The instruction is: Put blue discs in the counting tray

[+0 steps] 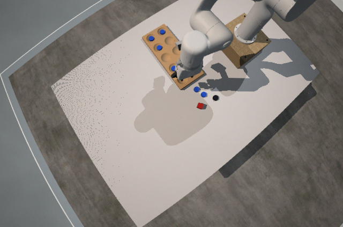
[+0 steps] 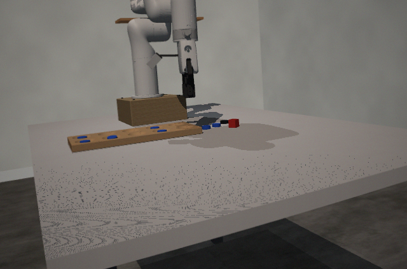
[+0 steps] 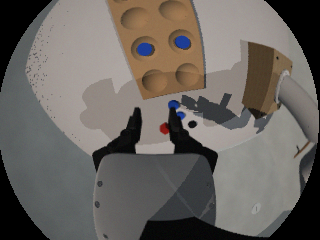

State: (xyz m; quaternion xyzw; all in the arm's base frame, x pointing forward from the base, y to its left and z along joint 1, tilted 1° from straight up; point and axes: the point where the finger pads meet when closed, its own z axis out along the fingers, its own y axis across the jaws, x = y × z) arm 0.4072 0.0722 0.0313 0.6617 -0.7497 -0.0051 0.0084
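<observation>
The wooden counting tray is 2 cm behind my hand, 17 cm to the right of it and 12 cm below it. Also, from my hand: black disc: 11 cm behind, 15 cm to the left, 13 cm below; then red cube: 1 cm behind, 15 cm to the left, 12 cm below.
</observation>
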